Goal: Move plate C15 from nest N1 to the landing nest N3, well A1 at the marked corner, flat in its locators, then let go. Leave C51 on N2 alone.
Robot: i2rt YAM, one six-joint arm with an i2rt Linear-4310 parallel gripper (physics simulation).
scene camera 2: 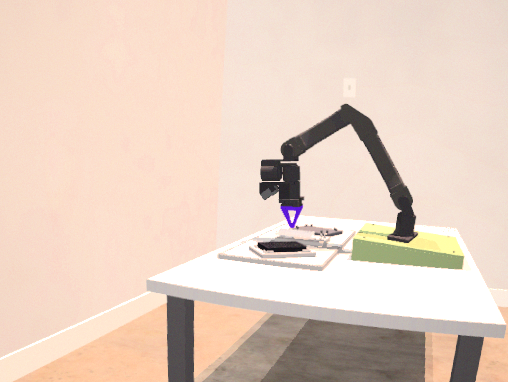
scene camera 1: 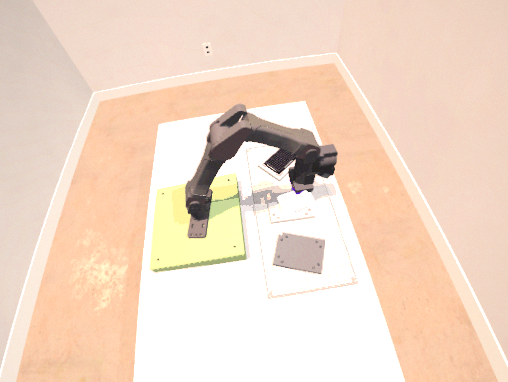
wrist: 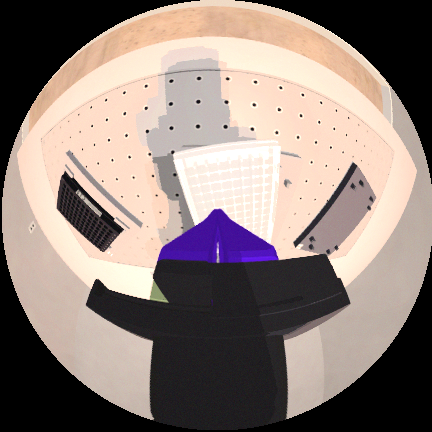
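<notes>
My gripper (scene camera 2: 292,227) (wrist: 217,214) is shut with nothing between its purple fingers. The tips point down above a white, grid-topped plate (scene camera 1: 296,201) (scene camera 2: 297,233) (wrist: 230,182) at the middle nest (scene camera 1: 292,217). Glare hides whether this plate is fully seated. A black well plate (scene camera 1: 279,161) (scene camera 2: 281,246) (wrist: 89,212) lies in a turned white nest (scene camera 1: 271,171) (scene camera 2: 300,254) at the far end in scene camera 1. The bare grey nest (scene camera 1: 299,253) (wrist: 340,210) with corner locators is at the other end. The plate labels and marked corners are not readable.
The nests stand on a pale perforated board (scene camera 1: 310,285) (scene camera 2: 320,266) (wrist: 252,115) on the white table (scene camera 1: 250,340) (scene camera 2: 400,300). The arm's base stands on a raised green block (scene camera 1: 220,250) (scene camera 2: 405,257) beside the board.
</notes>
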